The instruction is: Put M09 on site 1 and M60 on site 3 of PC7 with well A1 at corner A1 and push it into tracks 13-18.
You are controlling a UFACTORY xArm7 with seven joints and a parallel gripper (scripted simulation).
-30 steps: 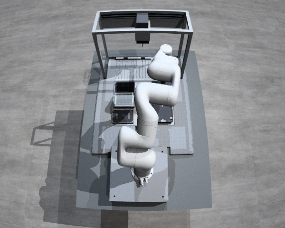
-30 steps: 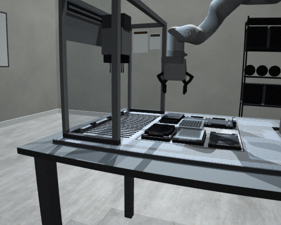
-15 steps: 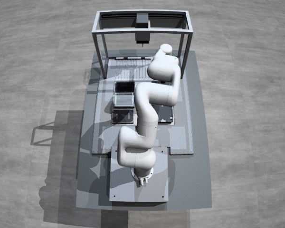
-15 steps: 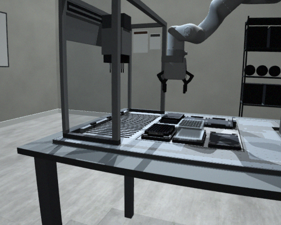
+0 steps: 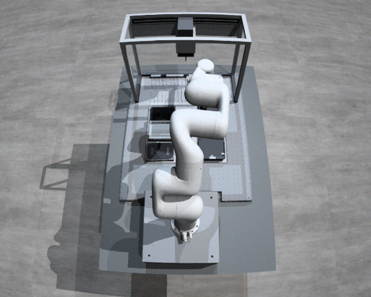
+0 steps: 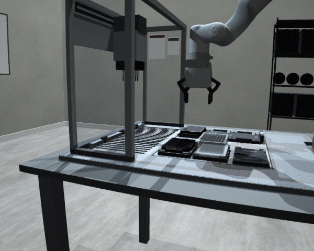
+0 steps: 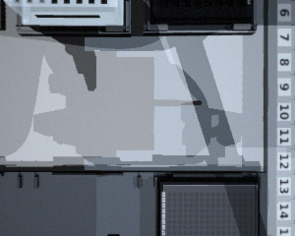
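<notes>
Right now my hand is 60 mm past the deep-well block M09, 220 mm to the right of it and 110 mm above it. Also, from my hand: nest S2: 60 mm behind, 220 mm to the left, 140 mm below; frame post: 80 mm ahead, 210 mm to the right, 100 mm above; plate carrier PC7: 90 mm behind, 30 mm to the right, 130 mm below.
</notes>
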